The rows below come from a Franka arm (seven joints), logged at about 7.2 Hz.
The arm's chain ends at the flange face. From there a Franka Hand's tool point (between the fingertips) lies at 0.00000 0.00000 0.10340 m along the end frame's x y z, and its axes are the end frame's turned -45 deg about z.
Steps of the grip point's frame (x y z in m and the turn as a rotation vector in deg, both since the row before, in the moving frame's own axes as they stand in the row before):
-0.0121, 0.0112, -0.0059, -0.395, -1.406, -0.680
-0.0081, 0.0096, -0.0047, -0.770, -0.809, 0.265
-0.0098, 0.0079, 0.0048, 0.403, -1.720, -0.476
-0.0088, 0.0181, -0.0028, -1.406, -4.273, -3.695
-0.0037, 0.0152, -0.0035, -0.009, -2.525, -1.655
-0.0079, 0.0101, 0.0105, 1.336, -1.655, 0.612
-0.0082, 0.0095, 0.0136, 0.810, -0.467, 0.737
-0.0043, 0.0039, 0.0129, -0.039, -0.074, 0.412
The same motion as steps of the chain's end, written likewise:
0.0006, 0.0142, -0.0059, -1.273, -0.715, -0.680
0.0011, 0.0105, -0.0047, -1.117, -0.028, 0.265
0.0014, 0.0108, 0.0048, -0.931, -1.501, -0.476
0.0100, 0.0117, -0.0025, -4.016, -2.027, -3.695
0.0113, 0.0101, -0.0034, -1.792, -1.779, -1.655
0.0054, 0.0123, 0.0106, -0.226, -2.115, 0.612
0.0025, 0.0130, 0.0136, 0.243, -0.903, 0.737
-0.0002, 0.0057, 0.0129, -0.080, -0.025, 0.412

